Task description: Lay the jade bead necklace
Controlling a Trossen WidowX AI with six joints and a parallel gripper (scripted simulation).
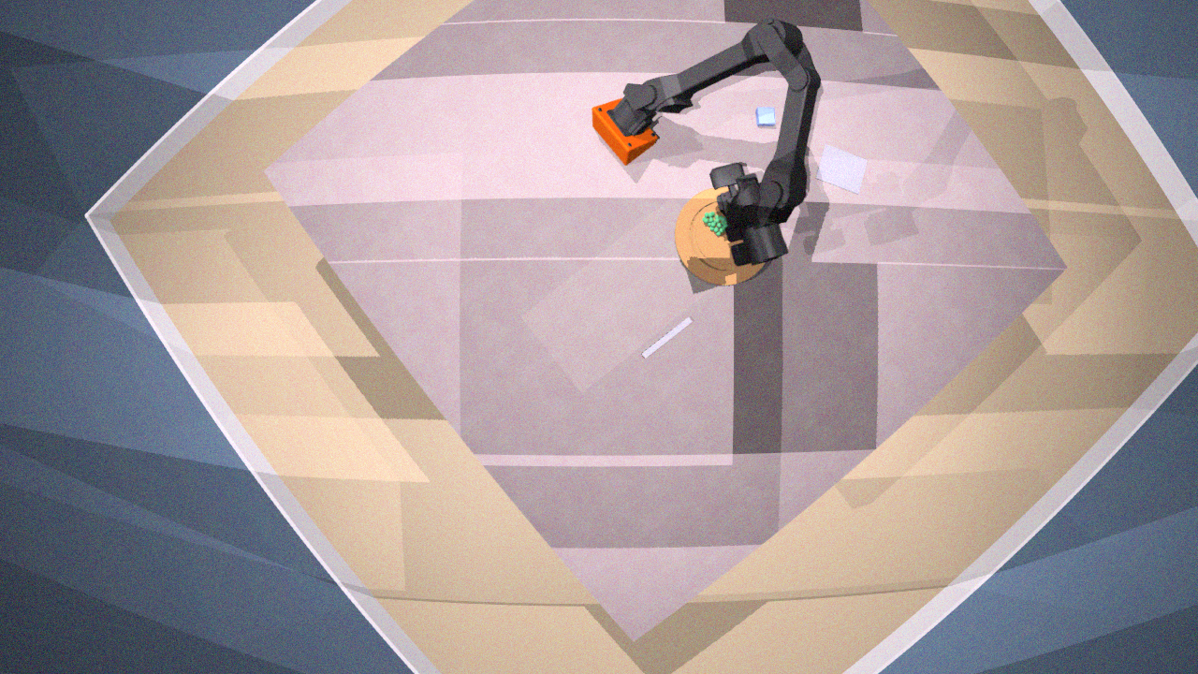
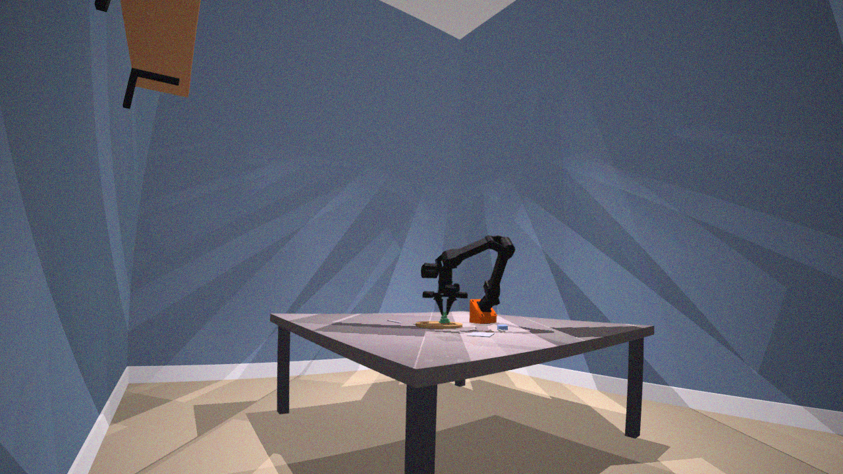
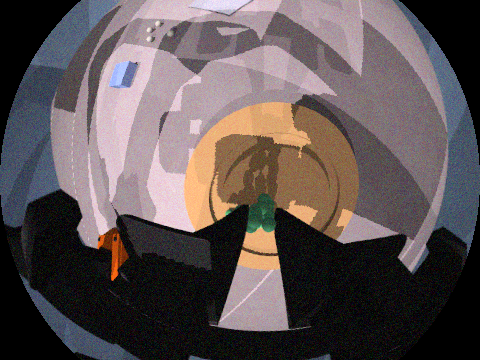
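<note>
The round tan bead board is 2 cm ahead of my gripper tip, 2 cm to the right of it and 4 cm below it. The rest, counted from my gripper tip: white strip: 12 cm ahead, 23 cm to the right, 5 cm below; pale square sheet: 4 cm ahead, 28 cm to the left, 5 cm below; blue cube: 14 cm behind, 21 cm to the left, 4 cm below.
</note>
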